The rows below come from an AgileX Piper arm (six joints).
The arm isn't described. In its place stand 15 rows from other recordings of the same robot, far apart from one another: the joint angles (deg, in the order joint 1, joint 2, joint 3, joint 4, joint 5, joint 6), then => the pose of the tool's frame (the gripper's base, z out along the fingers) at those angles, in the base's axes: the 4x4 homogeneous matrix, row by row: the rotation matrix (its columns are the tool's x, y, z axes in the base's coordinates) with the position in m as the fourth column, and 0 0 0 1 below.
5.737 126.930 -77.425 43.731 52.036 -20.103 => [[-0.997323 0.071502 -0.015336 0.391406], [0.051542 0.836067 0.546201 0.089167], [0.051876 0.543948 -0.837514 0.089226], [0 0 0 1]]
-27.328 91.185 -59.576 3.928 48.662 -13.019 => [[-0.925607 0.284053 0.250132 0.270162], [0.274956 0.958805 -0.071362 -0.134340], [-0.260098 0.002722 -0.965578 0.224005], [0 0 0 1]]
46.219 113.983 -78.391 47.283 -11.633 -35.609 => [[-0.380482 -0.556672 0.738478 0.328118], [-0.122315 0.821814 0.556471 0.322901], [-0.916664 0.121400 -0.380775 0.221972], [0 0 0 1]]
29.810 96.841 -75.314 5.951 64.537 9.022 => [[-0.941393 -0.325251 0.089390 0.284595], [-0.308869 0.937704 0.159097 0.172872], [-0.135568 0.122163 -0.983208 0.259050], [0 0 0 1]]
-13.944 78.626 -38.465 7.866 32.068 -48.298 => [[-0.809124 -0.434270 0.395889 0.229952], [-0.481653 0.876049 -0.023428 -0.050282], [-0.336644 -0.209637 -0.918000 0.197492], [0 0 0 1]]
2.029 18.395 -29.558 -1.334 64.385 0.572 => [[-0.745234 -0.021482 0.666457 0.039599], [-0.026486 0.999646 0.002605 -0.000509], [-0.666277 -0.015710 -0.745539 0.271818], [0 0 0 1]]
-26.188 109.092 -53.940 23.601 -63.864 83.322 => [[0.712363 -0.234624 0.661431 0.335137], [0.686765 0.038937 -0.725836 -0.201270], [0.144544 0.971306 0.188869 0.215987], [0 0 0 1]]
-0.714 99.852 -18.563 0.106 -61.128 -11.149 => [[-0.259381 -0.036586 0.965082 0.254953], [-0.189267 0.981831 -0.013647 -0.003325], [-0.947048 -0.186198 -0.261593 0.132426], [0 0 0 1]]
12.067 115.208 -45.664 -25.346 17.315 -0.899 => [[-0.792481 -0.579431 0.190353 0.293901], [-0.601783 0.793619 -0.089594 0.050974], [-0.099154 -0.185552 -0.977619 0.056133], [0 0 0 1]]
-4.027 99.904 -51.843 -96.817 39.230 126.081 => [[-0.286962 0.768750 0.571556 0.336127], [0.378122 0.639101 -0.669756 -0.080950], [-0.880157 0.023924 -0.474079 0.196254], [0 0 0 1]]
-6.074 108.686 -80.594 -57.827 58.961 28.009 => [[-0.955840 0.198270 0.216931 0.384018], [-0.034321 0.657783 -0.752426 -0.107234], [-0.291877 -0.726644 -0.621930 0.243410], [0 0 0 1]]
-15.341 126.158 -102.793 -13.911 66.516 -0.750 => [[-0.984643 0.170868 0.035824 0.430187], [0.157615 0.958273 -0.238476 -0.138824], [-0.075077 -0.229167 -0.970487 0.181756], [0 0 0 1]]
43.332 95.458 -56.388 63.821 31.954 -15.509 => [[-0.974584 -0.205086 0.090140 0.215741], [-0.072916 0.670862 0.737989 0.262951], [-0.211823 0.712660 -0.668766 0.217316], [0 0 0 1]]
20.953 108.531 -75.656 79.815 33.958 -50.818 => [[-0.800366 -0.401772 0.444964 0.375094], [0.099046 0.643396 0.759099 0.197205], [-0.591273 0.651629 -0.475159 0.237429], [0 0 0 1]]
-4.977 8.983 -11.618 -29.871 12.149 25.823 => [[-0.062651 0.187094 0.980342 0.062015], [-0.055325 0.980110 -0.190586 -0.014975], [-0.996501 -0.066178 -0.051054 0.255680], [0 0 0 1]]
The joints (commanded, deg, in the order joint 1, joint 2, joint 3, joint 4, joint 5, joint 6), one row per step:
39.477 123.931 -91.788 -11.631 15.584 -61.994
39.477 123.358 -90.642 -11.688 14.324 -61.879
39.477 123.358 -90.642 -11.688 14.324 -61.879
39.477 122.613 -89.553 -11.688 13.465 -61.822
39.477 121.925 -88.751 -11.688 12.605 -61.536
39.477 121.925 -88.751 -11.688 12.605 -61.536
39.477 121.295 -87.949 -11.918 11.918 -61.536
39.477 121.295 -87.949 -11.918 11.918 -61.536
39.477 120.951 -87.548 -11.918 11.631 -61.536
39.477 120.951 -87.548 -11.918 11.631 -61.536
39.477 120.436 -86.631 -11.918 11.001 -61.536
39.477 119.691 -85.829 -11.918 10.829 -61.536
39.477 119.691 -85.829 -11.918 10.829 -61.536
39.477 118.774 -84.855 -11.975 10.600 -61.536
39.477 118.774 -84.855 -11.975 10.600 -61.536
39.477 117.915 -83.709 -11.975 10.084 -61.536
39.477 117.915 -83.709 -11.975 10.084 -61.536
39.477 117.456 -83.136 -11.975 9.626 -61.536
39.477 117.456 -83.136 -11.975 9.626 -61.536
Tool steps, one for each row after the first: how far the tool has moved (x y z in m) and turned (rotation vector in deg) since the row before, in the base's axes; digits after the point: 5 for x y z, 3 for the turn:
-0.00207 -0.00123 0.00033 0.541 -0.418 0.175
0.00000 0.00000 0.00000 0.000 0.000 0.000
-0.00238 -0.00161 0.00161 0.414 -0.307 0.116
-0.00175 -0.00109 0.00261 0.701 -0.383 -0.033
0.00000 0.00000 0.00000 0.000 0.000 0.000
-0.00178 -0.00128 0.00191 0.213 -0.473 0.233
0.00000 0.00000 0.00000 0.000 0.000 0.000
-0.00098 -0.00069 0.00112 0.164 -0.155 0.052
0.00000 0.00000 0.00000 0.000 0.000 0.000
-0.00205 -0.00143 0.00023 0.184 -0.126 0.114
-0.00228 -0.00181 0.00218 0.084 -0.075 0.031
0.00000 0.00000 0.00000 0.000 0.000 0.000
-0.00279 -0.00223 0.00272 0.085 -0.146 0.069
0.00000 0.00000 0.00000 0.000 0.000 0.000
-0.00299 -0.00225 0.00163 0.179 -0.135 0.094
0.00000 0.00000 0.00000 0.000 0.000 0.000
-0.00143 -0.00098 0.00128 0.248 -0.228 0.083
0.00000 0.00000 0.00000 0.000 0.000 0.000

